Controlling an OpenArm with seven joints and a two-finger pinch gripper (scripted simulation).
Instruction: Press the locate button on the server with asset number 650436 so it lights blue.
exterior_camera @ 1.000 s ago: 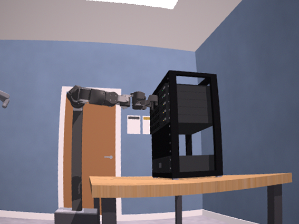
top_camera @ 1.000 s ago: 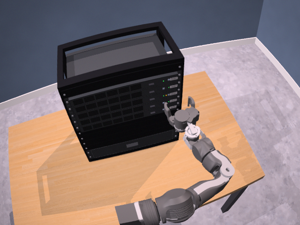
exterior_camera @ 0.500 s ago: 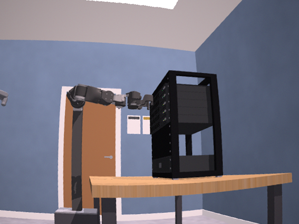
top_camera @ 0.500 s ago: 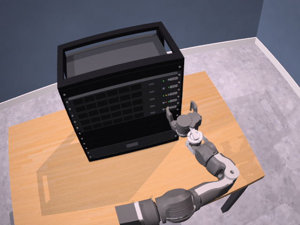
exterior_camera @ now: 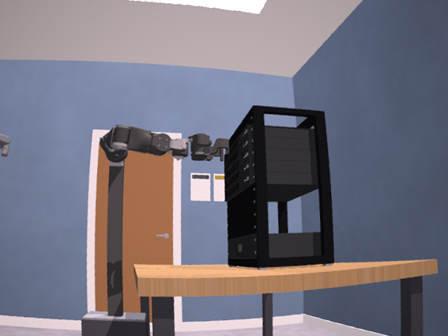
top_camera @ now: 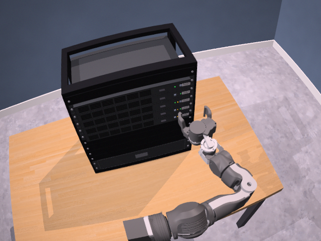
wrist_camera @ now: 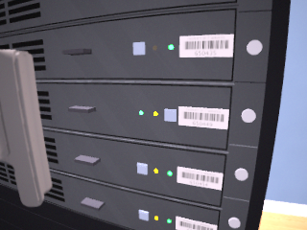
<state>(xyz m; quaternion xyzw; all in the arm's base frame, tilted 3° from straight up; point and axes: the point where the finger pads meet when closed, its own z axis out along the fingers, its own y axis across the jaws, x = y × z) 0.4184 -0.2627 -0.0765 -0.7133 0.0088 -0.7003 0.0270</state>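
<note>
My hand is 8 cm short of the locate button, 2 cm to the right of it and 8 cm below it.
</note>
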